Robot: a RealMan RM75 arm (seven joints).
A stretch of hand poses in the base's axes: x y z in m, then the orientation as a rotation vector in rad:
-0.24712, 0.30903, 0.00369, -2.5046, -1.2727, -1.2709
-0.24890, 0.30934, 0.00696, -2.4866, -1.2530, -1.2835
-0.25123, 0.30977, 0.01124, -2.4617, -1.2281, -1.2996
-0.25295, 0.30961, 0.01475, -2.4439, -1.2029, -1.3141
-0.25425, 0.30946, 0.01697, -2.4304, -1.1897, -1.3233
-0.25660, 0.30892, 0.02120, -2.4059, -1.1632, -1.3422
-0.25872, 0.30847, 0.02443, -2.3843, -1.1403, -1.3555
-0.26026, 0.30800, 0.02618, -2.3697, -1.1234, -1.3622
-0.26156, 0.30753, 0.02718, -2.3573, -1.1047, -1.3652
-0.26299, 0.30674, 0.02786, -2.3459, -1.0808, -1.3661
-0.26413, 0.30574, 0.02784, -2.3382, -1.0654, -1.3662
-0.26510, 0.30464, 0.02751, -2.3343, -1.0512, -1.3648
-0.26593, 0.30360, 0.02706, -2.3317, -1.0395, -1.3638
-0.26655, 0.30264, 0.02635, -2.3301, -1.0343, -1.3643
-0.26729, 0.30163, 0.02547, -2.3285, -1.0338, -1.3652
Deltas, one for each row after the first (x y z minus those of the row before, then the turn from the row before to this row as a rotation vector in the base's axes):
-0.00178, 0.00031, 0.00327, 0.0229, -0.0041, 0.0012
-0.00233, 0.00043, 0.00428, 0.0303, -0.0054, 0.0026
-0.00172, -0.00016, 0.00351, 0.0258, -0.0048, -0.0016
-0.00130, -0.00015, 0.00222, 0.0161, -0.0037, 0.0012
-0.00235, -0.00054, 0.00423, 0.0306, -0.0080, 0.0005
-0.00212, -0.00045, 0.00323, 0.0269, -0.0050, 0.0012
-0.00154, -0.00047, 0.00175, 0.0192, -0.0016, 0.0008
-0.00130, -0.00047, 0.00100, 0.0191, 0.0013, -0.0004
-0.00143, -0.00079, 0.00068, 0.0217, 0.0037, -0.0025
-0.00114, -0.00100, -0.00002, 0.0143, 0.0027, -0.0014
-0.00097, -0.00110, -0.00033, 0.0111, 0.0037, -0.0028
-0.00083, -0.00104, -0.00045, 0.0087, 0.0029, -0.0028
-0.00062, -0.00096, -0.00071, 0.0041, 0.0006, -0.0012
-0.00074, -0.00101, -0.00088, 0.0013, -0.0006, 0.0005

